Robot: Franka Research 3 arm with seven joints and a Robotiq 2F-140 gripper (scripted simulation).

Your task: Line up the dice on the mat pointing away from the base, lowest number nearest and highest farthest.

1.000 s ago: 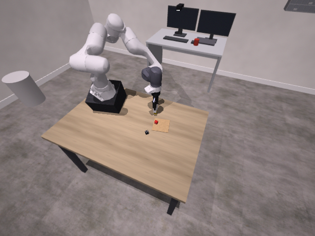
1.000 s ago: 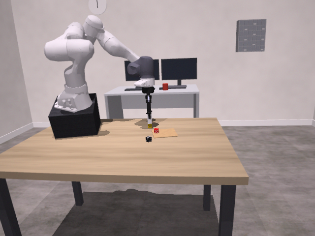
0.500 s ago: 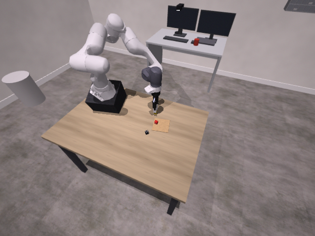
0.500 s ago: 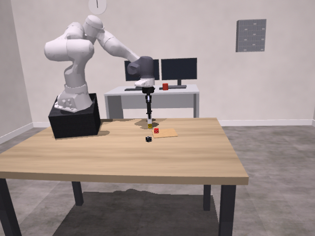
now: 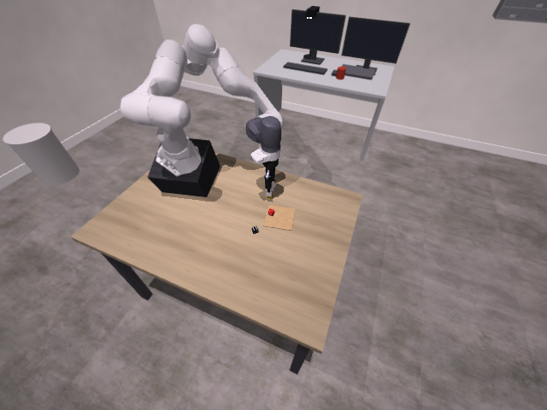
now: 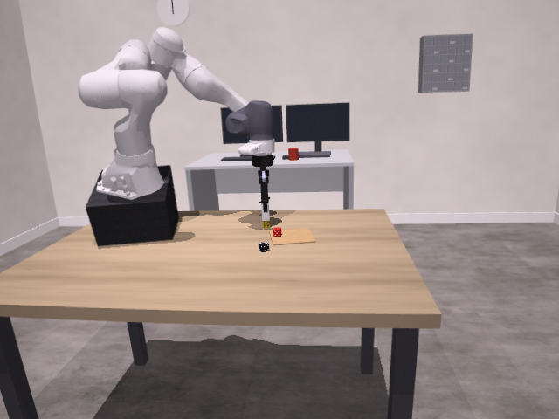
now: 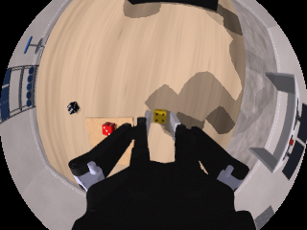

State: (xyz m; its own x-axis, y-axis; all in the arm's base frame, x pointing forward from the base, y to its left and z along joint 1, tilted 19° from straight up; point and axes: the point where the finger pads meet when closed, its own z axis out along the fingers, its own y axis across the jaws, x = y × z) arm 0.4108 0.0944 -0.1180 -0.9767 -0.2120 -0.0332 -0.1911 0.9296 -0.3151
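My hand is 50 mm above the yellow die. The rest, counted from my hand: black die 40 mm ahead, 240 mm to the right, 50 mm below; red die 60 mm ahead, 110 mm to the right, 50 mm below; tan mat 110 mm ahead, 110 mm to the right, 60 mm below.
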